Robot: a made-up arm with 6 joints.
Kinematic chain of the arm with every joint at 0, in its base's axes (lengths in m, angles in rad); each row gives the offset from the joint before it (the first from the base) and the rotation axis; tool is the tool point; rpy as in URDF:
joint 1: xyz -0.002 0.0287 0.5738 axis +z
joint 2: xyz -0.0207 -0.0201 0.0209 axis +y
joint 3: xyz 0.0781 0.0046 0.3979 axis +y
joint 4: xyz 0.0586 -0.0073 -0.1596 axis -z
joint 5: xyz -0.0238 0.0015 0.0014 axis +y
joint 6: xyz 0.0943 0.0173 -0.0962 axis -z
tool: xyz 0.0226 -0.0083 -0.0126 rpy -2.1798 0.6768 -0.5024
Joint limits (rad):
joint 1: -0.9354..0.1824
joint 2: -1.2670..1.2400
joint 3: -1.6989..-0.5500
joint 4: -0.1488..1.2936
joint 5: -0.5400..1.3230
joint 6: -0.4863..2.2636
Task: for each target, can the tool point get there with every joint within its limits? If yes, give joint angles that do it. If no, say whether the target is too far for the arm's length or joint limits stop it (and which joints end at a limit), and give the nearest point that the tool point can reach.
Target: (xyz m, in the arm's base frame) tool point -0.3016 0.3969 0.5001
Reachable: no: joint limits stop it (at a limit: joint 1, joint 2, joint 3, joint 5, joint 6) | nearest point -0.0890 0.1084 0.7994 | short by 0.467 m
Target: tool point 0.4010 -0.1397 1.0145
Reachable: yes | joints -0.1754 0.2268 -1.4544 0.8588 -0.1491 -0.2006
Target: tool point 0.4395 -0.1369 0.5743
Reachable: yes | joints -0.2871 0.7562 -0.8107 0.1351 -0.0213 0.4780
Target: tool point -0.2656 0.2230 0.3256
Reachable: no: joint limits stop it (at a limit: joint 1, joint 2, joint 3, joint 5, joint 6) | nearest point 0.1618 0.1020 0.4323 | short by 0.457 m
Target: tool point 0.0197 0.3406 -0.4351
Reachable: no: too far | nearest point 0.2799 0.1263 0.3421 | short by 0.847 m
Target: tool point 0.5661 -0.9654 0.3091
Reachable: no: too far | nearest point 0.3393 -0.5086 0.4736 | short by 0.536 m
